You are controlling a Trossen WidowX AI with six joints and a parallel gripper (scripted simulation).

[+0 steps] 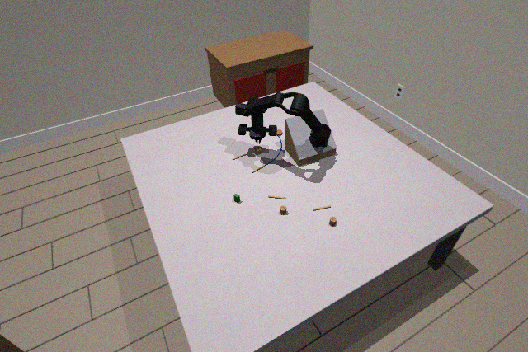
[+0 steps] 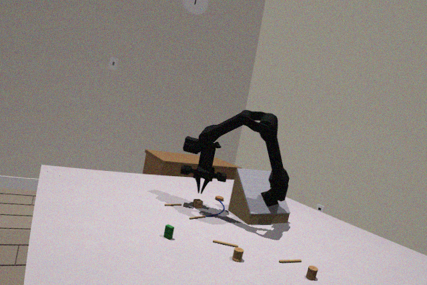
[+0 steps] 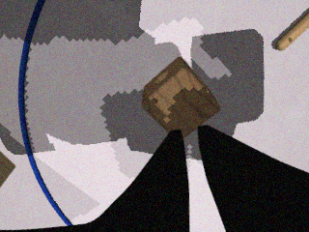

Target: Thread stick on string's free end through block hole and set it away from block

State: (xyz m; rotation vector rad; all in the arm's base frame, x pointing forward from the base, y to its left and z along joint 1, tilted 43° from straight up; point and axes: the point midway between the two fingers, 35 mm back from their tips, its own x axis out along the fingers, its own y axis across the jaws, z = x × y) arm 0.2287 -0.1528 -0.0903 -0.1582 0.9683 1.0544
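Now: the wooden block 4 cm below my gripper tip. Also, from my gripper tip: green cube (26 cm ahead, 23 cm to the left, 4 cm below); round wooden button (18 cm behind, 8 cm to the right, 5 cm below).
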